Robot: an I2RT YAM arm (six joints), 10 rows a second.
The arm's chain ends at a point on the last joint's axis. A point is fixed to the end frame.
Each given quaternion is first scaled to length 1.
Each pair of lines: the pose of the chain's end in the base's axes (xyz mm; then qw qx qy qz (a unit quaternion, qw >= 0)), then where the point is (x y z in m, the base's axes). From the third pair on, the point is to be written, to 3 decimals.
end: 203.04, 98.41, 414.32, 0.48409, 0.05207, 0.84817, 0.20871
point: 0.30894 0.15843 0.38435
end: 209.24, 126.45, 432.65, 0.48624, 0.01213, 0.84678, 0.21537
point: 0.31116 0.19328 0.40329
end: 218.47, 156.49, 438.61, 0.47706, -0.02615, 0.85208, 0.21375
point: 0.316 0.229 0.406
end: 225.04, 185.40, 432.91, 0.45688, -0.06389, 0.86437, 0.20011
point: 0.317 0.261 0.393
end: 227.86, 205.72, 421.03, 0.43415, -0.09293, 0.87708, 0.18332
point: 0.315 0.282 0.373
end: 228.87, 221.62, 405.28, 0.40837, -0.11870, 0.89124, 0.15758
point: 0.311 0.296 0.347
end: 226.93, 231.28, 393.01, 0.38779, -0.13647, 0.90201, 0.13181
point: 0.306 0.303 0.327
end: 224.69, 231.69, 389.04, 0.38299, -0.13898, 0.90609, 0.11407
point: 0.304 0.300 0.320
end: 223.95, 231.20, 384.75, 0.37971, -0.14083, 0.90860, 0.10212
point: 0.303 0.298 0.314
